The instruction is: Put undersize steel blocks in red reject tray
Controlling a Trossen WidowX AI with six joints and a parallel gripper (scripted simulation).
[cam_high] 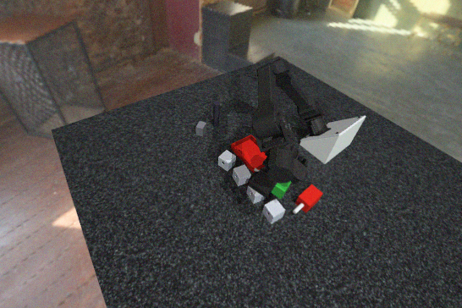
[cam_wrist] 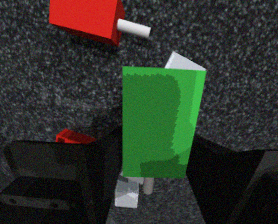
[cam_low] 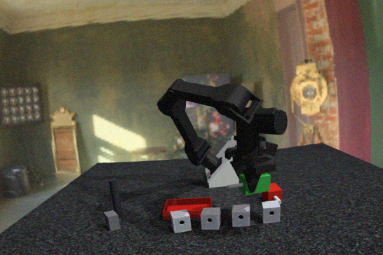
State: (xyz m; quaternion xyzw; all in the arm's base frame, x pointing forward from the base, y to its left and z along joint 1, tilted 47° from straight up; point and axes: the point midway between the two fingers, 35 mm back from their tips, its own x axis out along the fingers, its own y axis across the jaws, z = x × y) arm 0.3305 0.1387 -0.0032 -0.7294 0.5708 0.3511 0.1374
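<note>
The green gauge lies 20 mm above my gripper tip and 10 mm to the right of it. From my gripper tip the other things lie so: red reject tray 180 mm to the right, 80 mm below, 70 mm behind; red gauge 90 mm behind, 80 mm to the left, 70 mm below.
</note>
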